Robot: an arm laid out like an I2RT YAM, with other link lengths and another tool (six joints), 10 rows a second.
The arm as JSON. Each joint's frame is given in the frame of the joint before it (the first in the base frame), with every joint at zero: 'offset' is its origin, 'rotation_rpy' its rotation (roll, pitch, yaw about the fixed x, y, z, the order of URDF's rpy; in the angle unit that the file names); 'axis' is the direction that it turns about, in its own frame. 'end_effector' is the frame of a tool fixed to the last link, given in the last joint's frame.
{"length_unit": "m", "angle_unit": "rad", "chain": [
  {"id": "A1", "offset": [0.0, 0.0, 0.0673], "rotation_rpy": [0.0, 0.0, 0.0], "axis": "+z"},
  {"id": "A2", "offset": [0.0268, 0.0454, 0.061], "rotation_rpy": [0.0, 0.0, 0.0], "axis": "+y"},
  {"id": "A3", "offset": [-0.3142, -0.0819, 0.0], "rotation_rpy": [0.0, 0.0, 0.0], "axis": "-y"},
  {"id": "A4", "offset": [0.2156, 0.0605, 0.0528], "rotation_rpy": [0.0, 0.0, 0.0], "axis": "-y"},
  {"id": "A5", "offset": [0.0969, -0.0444, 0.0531], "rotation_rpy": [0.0, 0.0, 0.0], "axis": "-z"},
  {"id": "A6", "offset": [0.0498, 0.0, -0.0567], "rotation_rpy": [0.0, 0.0, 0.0], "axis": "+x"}
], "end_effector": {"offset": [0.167, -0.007, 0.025], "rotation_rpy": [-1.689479, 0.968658, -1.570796]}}
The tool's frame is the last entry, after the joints.
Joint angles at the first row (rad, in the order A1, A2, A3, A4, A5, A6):
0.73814, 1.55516, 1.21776, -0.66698, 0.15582, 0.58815
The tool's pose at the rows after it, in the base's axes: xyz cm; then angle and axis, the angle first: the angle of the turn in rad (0 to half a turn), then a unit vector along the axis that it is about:
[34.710 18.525 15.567 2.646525 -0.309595 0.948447 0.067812]
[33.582 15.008 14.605 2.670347 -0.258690 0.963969 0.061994]
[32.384 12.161 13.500 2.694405 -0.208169 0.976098 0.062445]
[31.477 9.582 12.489 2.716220 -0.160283 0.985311 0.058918]
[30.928 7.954 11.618 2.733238 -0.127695 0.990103 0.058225]
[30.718 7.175 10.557 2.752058 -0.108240 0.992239 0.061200]
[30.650 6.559 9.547 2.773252 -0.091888 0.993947 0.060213]
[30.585 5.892 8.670 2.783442 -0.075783 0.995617 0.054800]
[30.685 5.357 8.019 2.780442 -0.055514 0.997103 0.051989]
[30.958 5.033 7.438 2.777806 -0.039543 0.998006 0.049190]
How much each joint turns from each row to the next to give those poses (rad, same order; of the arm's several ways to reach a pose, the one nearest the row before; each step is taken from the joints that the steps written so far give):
-0.04766, -0.05115, -0.05958, -0.05316, 0.01801, 0.05963
-0.05251, -0.05196, -0.06425, -0.02060, 0.00175, 0.05516
-0.05066, -0.04149, -0.06022, -0.01016, -0.00955, 0.05680
-0.05268, -0.02585, -0.04548, -0.00851, -0.00415, 0.04683
-0.04144, -0.00973, -0.03256, 0.00364, -0.00896, 0.02680
-0.03007, 0.01007, -0.02773, 0.02108, -0.01642, 0.01243
-0.02225, 0.02148, -0.01658, 0.01619, -0.00803, 0.01231
-0.01365, 0.01538, -0.02210, 0.02216, 0.00678, 0.01785
-0.01034, 0.01062, -0.02226, 0.03020, 0.00882, 0.02909
-0.00673, 0.01758, -0.01368, 0.02874, 0.00852, 0.02410

